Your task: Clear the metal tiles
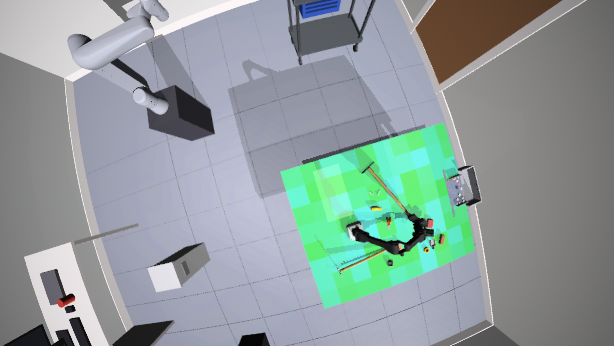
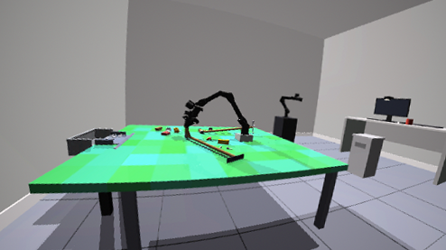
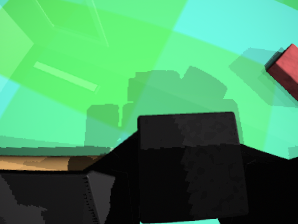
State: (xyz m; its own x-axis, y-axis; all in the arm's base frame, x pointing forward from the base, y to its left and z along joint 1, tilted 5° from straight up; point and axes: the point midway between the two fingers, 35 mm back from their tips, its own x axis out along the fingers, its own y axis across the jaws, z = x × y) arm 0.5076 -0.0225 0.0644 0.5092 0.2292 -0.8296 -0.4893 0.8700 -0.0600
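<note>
Now: the long scraper 15 cm behind my gripper tip, 24 cm to the left of it and 3 cm below it. Round my gripper tip: red block: 17 cm ahead, 13 cm to the right, 8 cm below; then red-handled tool: 22 cm behind, 3 cm to the right, 9 cm below; then yellow piece: 30 cm behind, 15 cm to the left, 7 cm below.
</note>
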